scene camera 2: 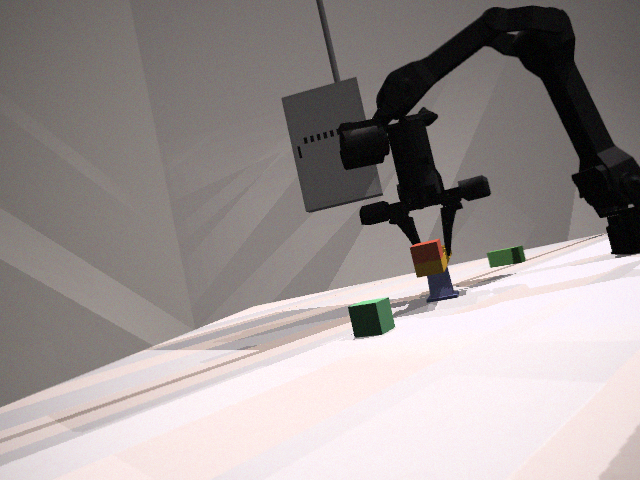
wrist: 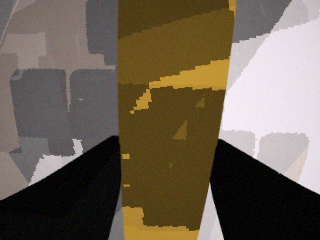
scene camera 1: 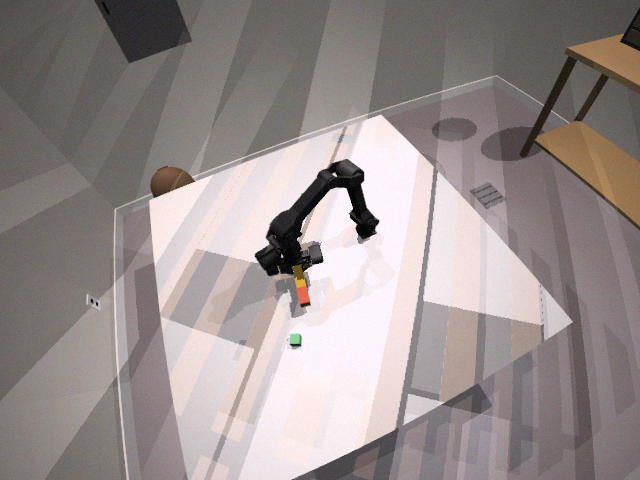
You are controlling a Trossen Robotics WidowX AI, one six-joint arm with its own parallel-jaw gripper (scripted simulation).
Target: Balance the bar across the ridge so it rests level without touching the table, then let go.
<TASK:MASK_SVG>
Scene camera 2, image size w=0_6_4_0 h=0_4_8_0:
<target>gripper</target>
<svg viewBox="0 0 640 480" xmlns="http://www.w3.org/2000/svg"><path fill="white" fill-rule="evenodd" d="M396 159L394 165L399 182L397 184L397 192L400 202L389 204L388 202L380 201L362 206L359 211L361 224L373 225L389 221L389 224L397 224L412 245L421 243L413 217L408 215L410 214L409 211L441 204L443 205L440 211L444 245L447 256L450 256L455 214L457 210L463 208L460 202L462 201L461 198L471 201L490 196L491 192L487 178L480 175L457 181L459 187L444 190L442 178L435 168L431 151L416 152Z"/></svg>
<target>green block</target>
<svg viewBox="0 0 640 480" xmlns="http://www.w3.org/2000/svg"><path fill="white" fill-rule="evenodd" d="M389 297L362 301L348 307L355 338L383 335L395 328Z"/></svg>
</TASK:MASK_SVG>
